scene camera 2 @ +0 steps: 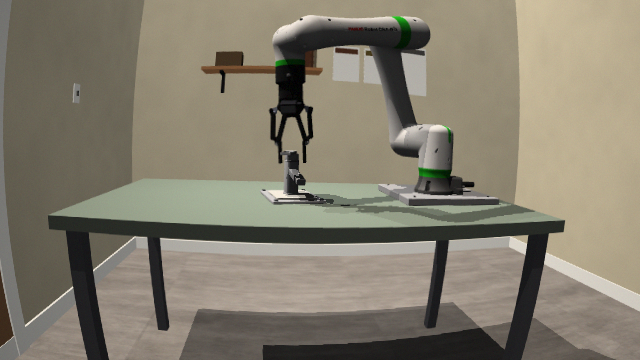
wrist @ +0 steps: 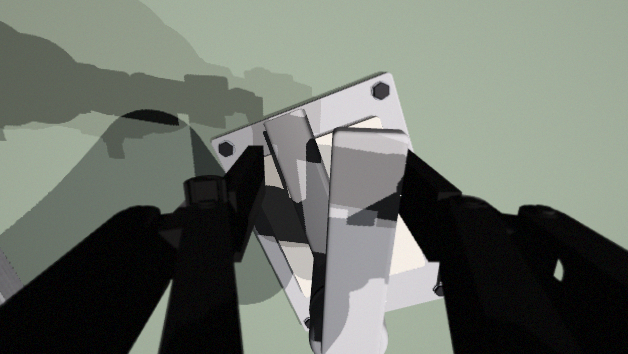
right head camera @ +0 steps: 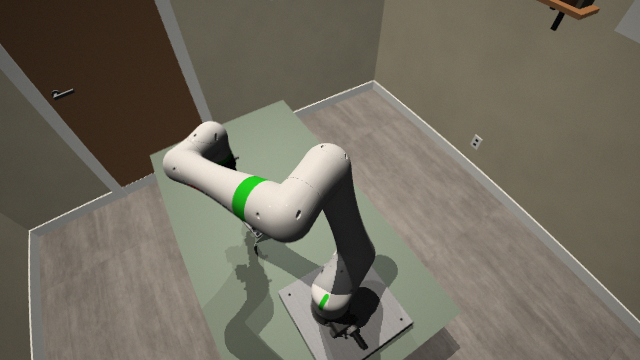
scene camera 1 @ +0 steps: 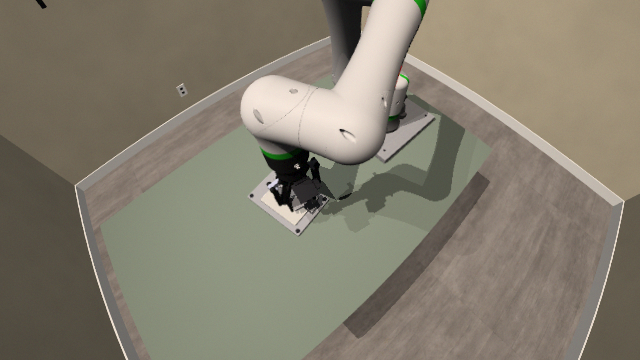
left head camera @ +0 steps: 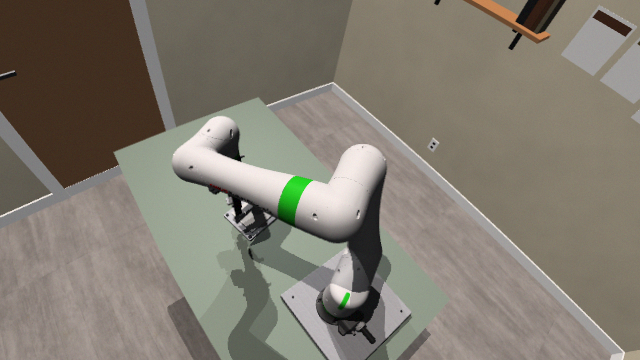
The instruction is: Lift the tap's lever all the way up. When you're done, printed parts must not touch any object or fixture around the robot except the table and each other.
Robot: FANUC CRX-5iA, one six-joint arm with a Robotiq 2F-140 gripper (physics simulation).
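Places are measured from the arm's base along level axes (x back, y down, z right), in millimetres.
Pixels of known places: gripper, between the fingertips: [scene camera 2: 292, 162] [wrist: 326, 170] [left head camera: 235, 206]; arm's base, origin of its link: [scene camera 2: 433, 192].
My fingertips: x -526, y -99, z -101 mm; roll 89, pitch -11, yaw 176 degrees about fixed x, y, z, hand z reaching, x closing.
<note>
Ahead of a thing's pixels: the offset from my fingertips to its top centre. "spot": to the spot under its first point. Level surfaces: height alone.
The tap's grey body {spot: dx +1, dy +43, dz +38 mm} [scene camera 2: 291, 175] stands upright on a light base plate [scene camera 1: 277, 212] [wrist: 350, 102]. Its long flat lever {dx -10, dy -33, dz +36 mm} [scene camera 2: 289, 152] [wrist: 365, 250] lies across the top, seen nearly end-on in scene camera 2, where it looks low and roughly level; its exact angle is hard to tell. The spout {dx +17, dy +24, dz +29 mm} [wrist: 290, 135] [scene camera 2: 299, 178] sits lower, left of the lever in the wrist view. My gripper [scene camera 2: 292, 161] [wrist: 326, 170] points straight down, partly open and empty. Its fingertips straddle the lever, a little below its top. The right finger looks close to the lever's edge in the wrist view; contact is unclear. The arm largely hides the tap in both head views.
The robot's base plate [left head camera: 300, 300] [scene camera 2: 400, 194] stands on the green table {dy +123 mm} [scene camera 2: 175, 200], to the right of the tap in scene camera 2. A wall shelf [scene camera 2: 250, 70] with a box and books hangs behind. The arm's shadow falls beside the tap.
</note>
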